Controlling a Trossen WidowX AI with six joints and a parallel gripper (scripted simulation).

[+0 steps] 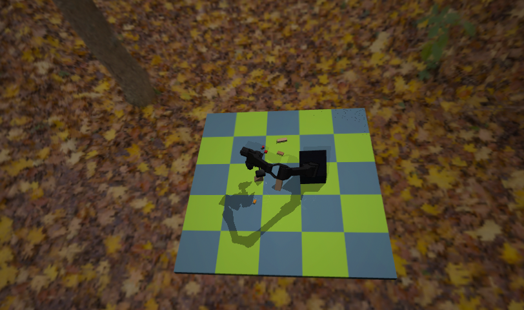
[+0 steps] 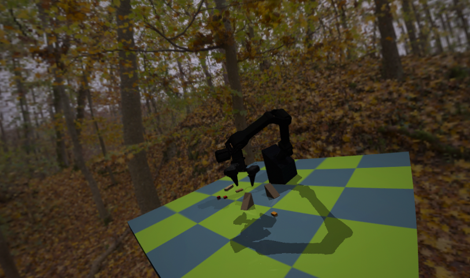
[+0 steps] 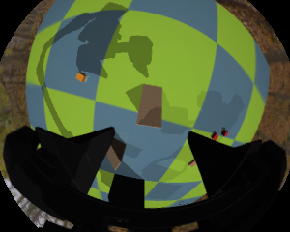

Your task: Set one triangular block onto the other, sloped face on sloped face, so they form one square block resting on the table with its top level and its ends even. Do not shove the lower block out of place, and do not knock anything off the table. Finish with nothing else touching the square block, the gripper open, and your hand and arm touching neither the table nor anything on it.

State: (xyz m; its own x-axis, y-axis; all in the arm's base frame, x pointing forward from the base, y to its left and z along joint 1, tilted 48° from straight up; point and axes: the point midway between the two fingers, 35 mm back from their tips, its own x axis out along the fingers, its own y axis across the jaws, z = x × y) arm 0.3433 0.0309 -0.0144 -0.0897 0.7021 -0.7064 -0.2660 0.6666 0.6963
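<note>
Right now my gripper tip is 9 cm above the triangular block and 1 cm short of it. The rest, counted from my gripper tip: small orange cube: 19 cm to the left, 10 cm below, 3 cm ahead.
</note>
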